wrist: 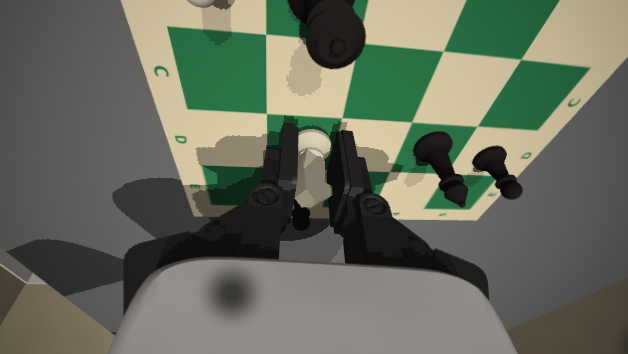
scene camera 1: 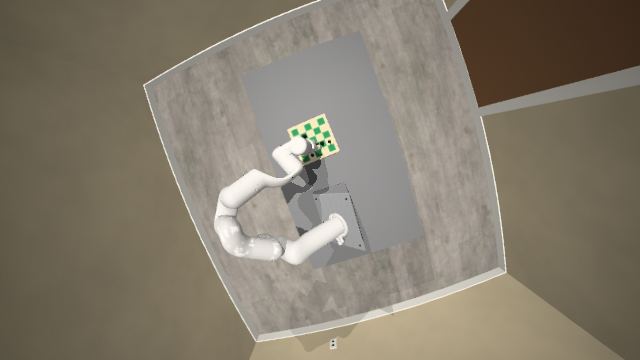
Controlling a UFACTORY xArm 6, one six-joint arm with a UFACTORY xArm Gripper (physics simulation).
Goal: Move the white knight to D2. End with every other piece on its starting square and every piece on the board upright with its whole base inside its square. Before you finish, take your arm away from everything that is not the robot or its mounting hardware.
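Frame: origin at the arm's base, x left, y up, z ahead, level; metres.
Where they show: gripper, fingertip midpoint: (wrist: pixel 313 149); arm's base, origin of the base link: (scene camera 1: pixel 338 224).
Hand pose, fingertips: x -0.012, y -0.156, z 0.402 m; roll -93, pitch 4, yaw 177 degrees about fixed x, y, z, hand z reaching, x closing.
Things, the pixels of their top centre, and the offset from my fingertips. "spot": a spot on its surface instead.
- white knight, middle of its top: (wrist: pixel 314 206) dx +0.002, dy +0.036, dz -0.001 m
- board, middle of its top: (wrist: pixel 388 87) (scene camera 1: pixel 313 140) dx -0.034, dy -0.010, dz +0.032 m
- tall black piece, middle of its top: (wrist: pixel 339 50) dx +0.002, dy +0.043, dz +0.070 m
- black bishop-like piece, middle of its top: (wrist: pixel 463 206) (scene camera 1: pixel 321 143) dx -0.070, dy +0.034, dz -0.004 m
- black pawn, middle of its top: (wrist: pixel 516 197) (scene camera 1: pixel 329 141) dx -0.110, dy +0.022, dz -0.012 m
- dark piece's head, surface spot: (wrist: pixel 301 218) spot: dx +0.005, dy +0.018, dz -0.036 m
- white piece, surface spot: (wrist: pixel 201 2) spot: dx +0.038, dy +0.021, dz +0.072 m
The white knight (wrist: pixel 312 175) is between the fingers of my gripper (wrist: pixel 313 149), which is shut on it. Its round base shows over the green row D square in the second column from the left of the wrist view; whether it touches the board (wrist: pixel 225 72) (scene camera 1: pixel 320 121) is unclear. The knight looks roughly upright. A tall black piece (wrist: pixel 335 35) stands beyond it, its head over row C. A black bishop-like piece (wrist: pixel 442 162) (scene camera 1: pixel 322 143) and a black pawn (wrist: pixel 495 167) (scene camera 1: pixel 329 142) stand upright in row D to the right. In the scene view the arm hides my fingertips.
A dark piece's head (wrist: pixel 301 218) shows behind the left finger, near the row E edge; its base is hidden. A white piece (wrist: pixel 201 2) is cut off at the top left of the wrist view. The robot's mounting plate (scene camera 1: pixel 356 225) stands beyond the board's near edge.
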